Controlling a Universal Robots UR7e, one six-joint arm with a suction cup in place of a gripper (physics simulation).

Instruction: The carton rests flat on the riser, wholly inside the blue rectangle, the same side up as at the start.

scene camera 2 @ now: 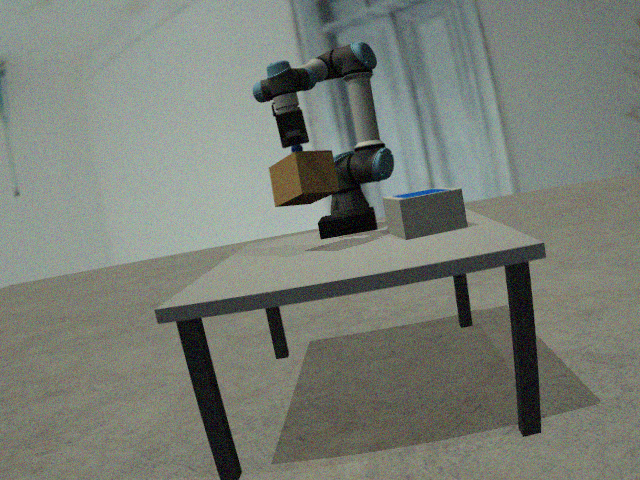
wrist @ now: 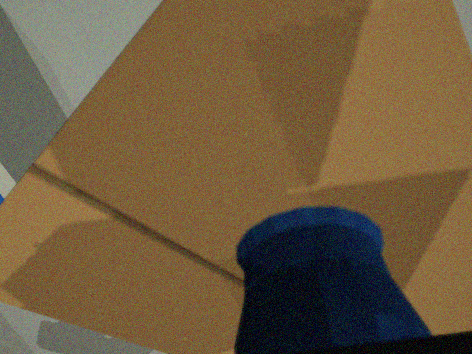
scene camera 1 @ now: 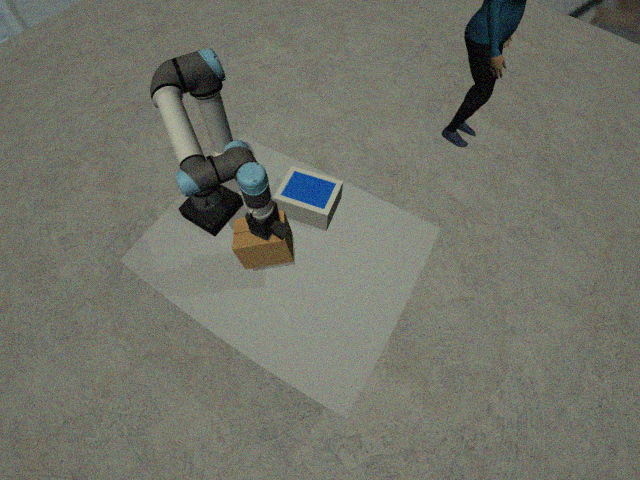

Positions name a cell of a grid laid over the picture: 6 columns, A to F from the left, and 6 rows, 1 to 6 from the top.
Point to a brown carton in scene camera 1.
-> C4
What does the grey riser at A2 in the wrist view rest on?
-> The table.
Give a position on a brown carton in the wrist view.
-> B4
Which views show the brown carton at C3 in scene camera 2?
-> Scene camera 2, the wrist view and scene camera 1: all of them.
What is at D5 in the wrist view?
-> The suction cup.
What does the suction cup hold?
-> A brown carton.
